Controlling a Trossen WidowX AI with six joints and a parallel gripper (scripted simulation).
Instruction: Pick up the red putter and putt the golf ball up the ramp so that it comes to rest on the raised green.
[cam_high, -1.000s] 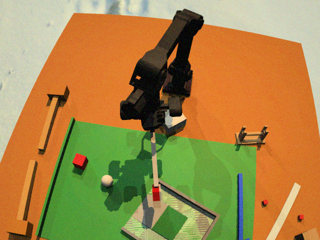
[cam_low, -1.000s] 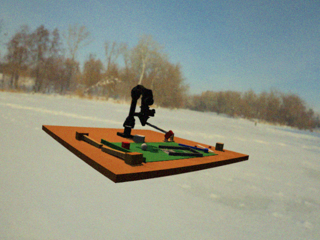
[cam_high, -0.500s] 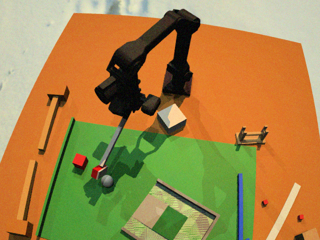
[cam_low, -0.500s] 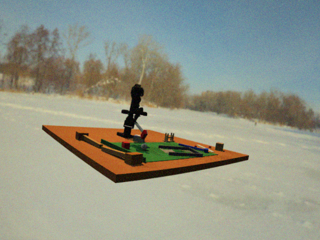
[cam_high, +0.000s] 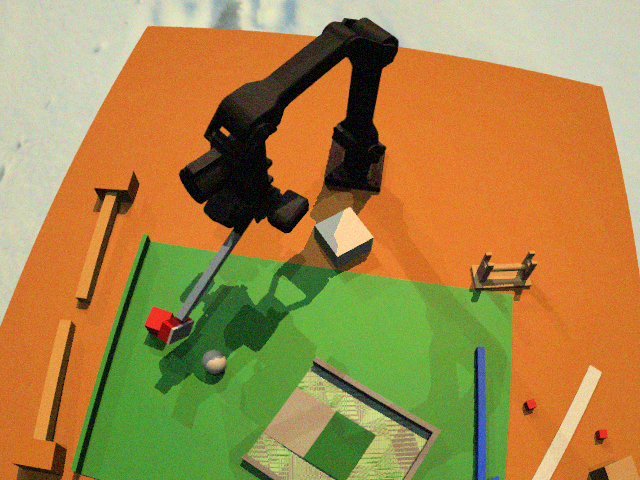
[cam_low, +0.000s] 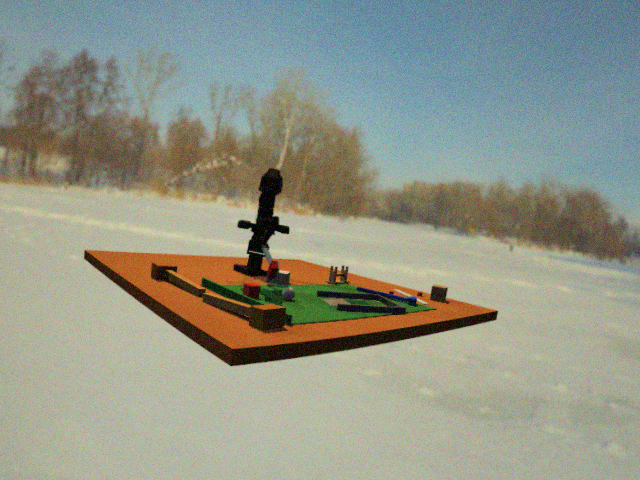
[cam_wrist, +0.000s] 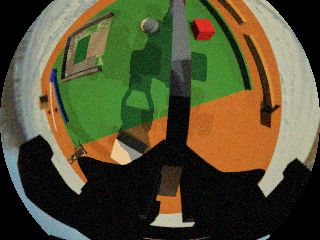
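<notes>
My gripper tip is 6 cm past the grey-white cube, 15 cm to the right of it and 11 cm above it. Round my gripper tip: white golf ball: 23 cm ahead, 3 cm to the right, 11 cm below; then small stand: 5 cm behind, 47 cm to the left, 10 cm below; then red cube: 18 cm ahead, 14 cm to the right, 11 cm below.
</notes>
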